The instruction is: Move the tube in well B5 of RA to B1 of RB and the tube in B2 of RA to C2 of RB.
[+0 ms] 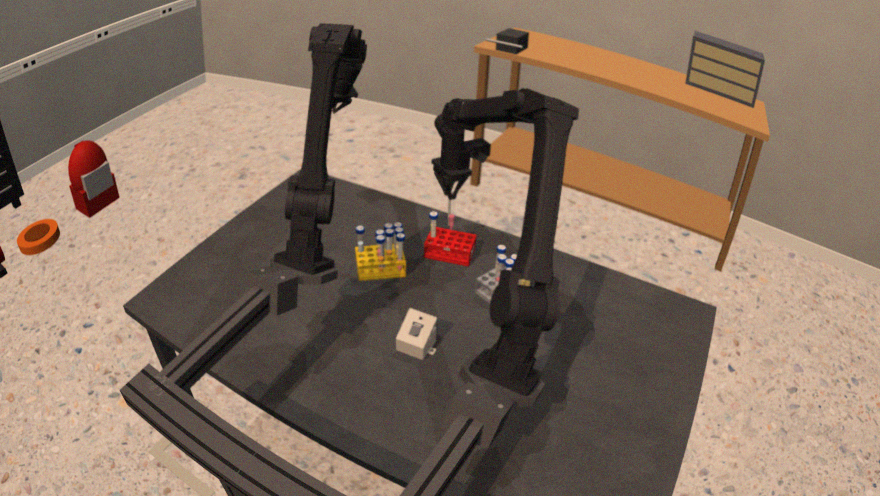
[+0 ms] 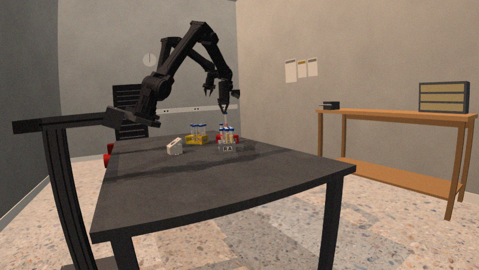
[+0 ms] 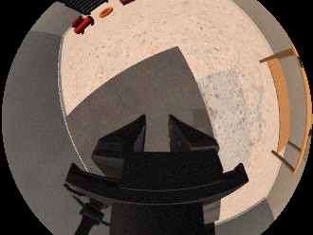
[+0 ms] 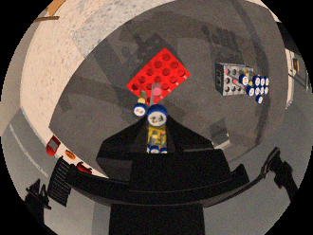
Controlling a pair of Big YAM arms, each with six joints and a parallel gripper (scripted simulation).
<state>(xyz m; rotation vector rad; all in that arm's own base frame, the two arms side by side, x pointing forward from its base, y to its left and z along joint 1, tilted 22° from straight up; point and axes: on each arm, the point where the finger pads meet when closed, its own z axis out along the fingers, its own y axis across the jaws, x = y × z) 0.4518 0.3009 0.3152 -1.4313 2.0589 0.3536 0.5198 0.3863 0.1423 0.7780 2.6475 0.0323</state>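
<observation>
My right gripper is now 10 mm short of the red rack, 10 mm to the left of it and 170 mm above it.
</observation>
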